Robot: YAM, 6 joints.
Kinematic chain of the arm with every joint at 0, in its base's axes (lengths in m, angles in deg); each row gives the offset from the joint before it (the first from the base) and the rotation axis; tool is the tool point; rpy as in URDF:
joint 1: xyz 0 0 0.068 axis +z
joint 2: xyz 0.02 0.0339 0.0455 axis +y
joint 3: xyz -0.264 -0.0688 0 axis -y
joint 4: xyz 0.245 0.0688 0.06 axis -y
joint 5: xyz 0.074 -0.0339 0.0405 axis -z
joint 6: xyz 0.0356 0 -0.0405 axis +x
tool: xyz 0 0 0 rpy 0 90 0
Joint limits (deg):
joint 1: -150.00..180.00
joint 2: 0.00..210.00
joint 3: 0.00..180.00
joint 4: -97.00..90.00
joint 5: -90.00..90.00
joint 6: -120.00..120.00
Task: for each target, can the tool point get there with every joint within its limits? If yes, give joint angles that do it. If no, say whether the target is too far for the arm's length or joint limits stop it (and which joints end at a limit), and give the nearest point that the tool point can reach.
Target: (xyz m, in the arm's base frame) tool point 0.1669 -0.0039 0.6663
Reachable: yes | joints -9.56 90.11 125.42 66.52 -42.20 -63.40
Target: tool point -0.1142 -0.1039 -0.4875
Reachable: no: joint limits stop it (at a limit: joint 2) | nearest point -0.1312 -0.1193 -0.3732 | short by 0.117 m
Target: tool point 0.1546 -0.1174 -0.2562
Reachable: yes | joints -29.35 194.13 89.99 -42.97 48.25 -47.22
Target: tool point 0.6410 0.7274 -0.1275
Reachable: no: too far | nearest point 0.4143 0.4701 -0.0405 | short by 0.354 m
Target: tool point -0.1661 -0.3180 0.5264
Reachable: yes | joints -116.82 92.04 102.34 14.71 7.60 -10.41
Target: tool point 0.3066 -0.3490 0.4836
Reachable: yes | joints -50.81 122.72 147.70 -30.33 -28.63 -5.97
